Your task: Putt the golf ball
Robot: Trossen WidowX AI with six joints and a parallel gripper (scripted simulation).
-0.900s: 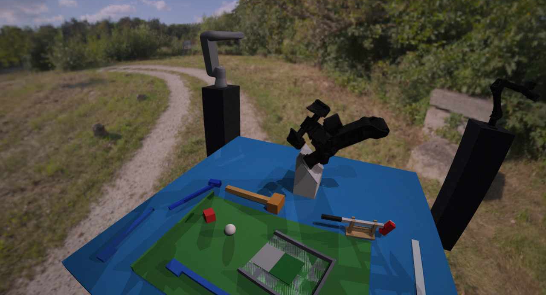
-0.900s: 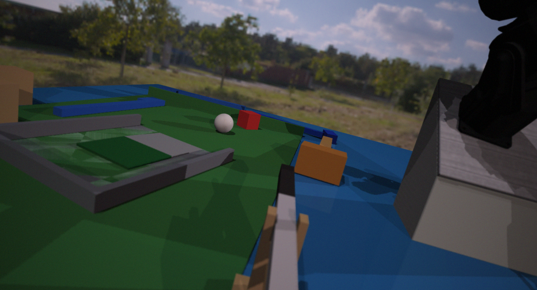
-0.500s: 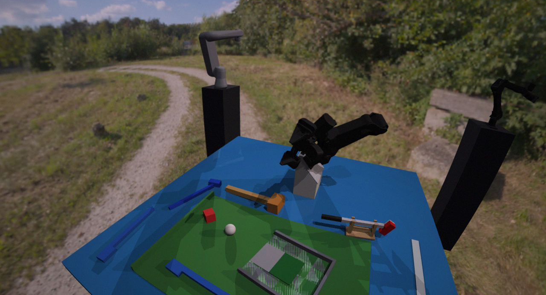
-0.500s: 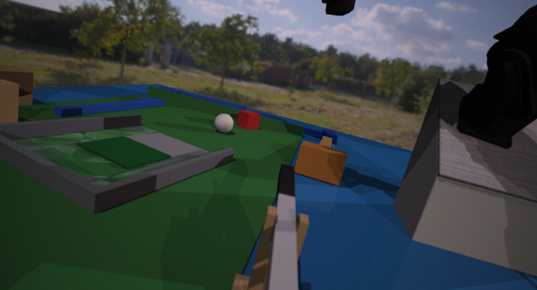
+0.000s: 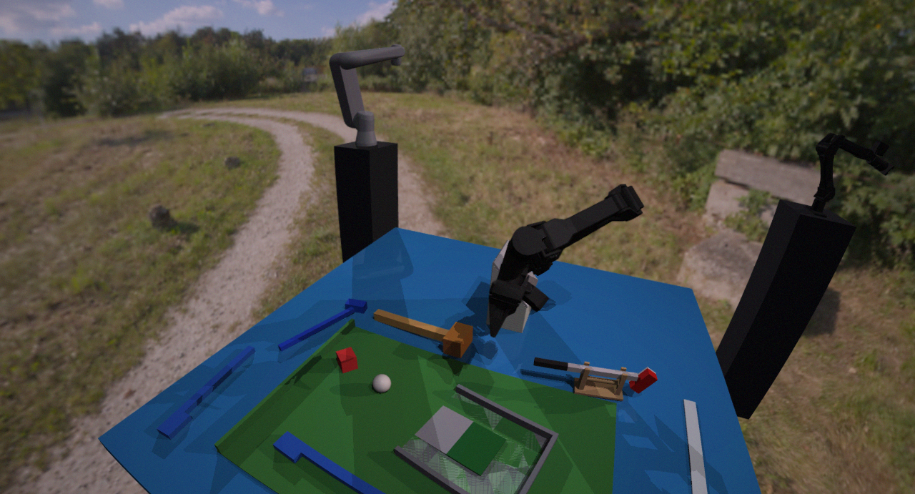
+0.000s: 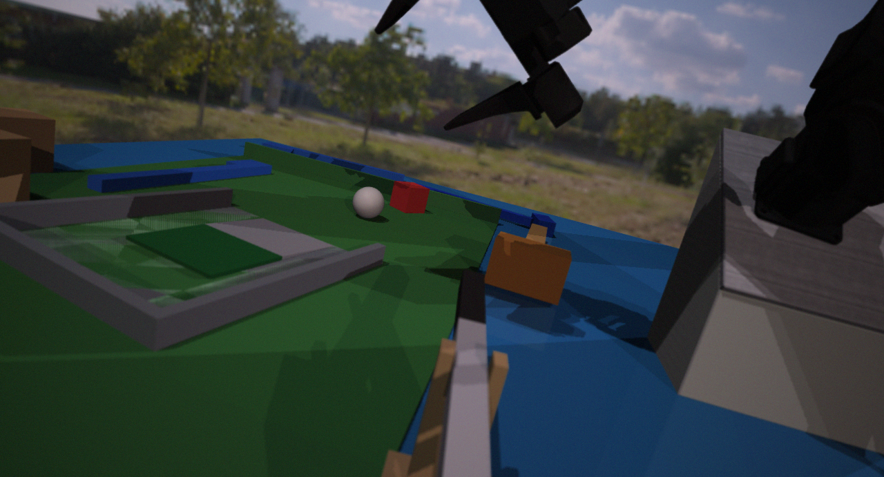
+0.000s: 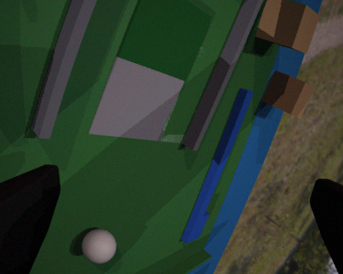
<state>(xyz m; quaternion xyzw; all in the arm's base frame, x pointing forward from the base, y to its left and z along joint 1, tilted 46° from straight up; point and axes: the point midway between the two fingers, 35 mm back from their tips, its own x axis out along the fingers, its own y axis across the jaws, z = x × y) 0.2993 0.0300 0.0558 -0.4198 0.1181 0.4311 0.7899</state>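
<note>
Now: the red putter 13 cm behind my gripper tip, 23 cm to the left of it and 12 cm below it. Also, from my gripper tip: white golf ball: 10 cm ahead, 21 cm to the right, 16 cm below; then small red cube: 8 cm ahead, 33 cm to the right, 16 cm below; then wooden stand: 13 cm behind, 25 cm to the left, 15 cm below.
</note>
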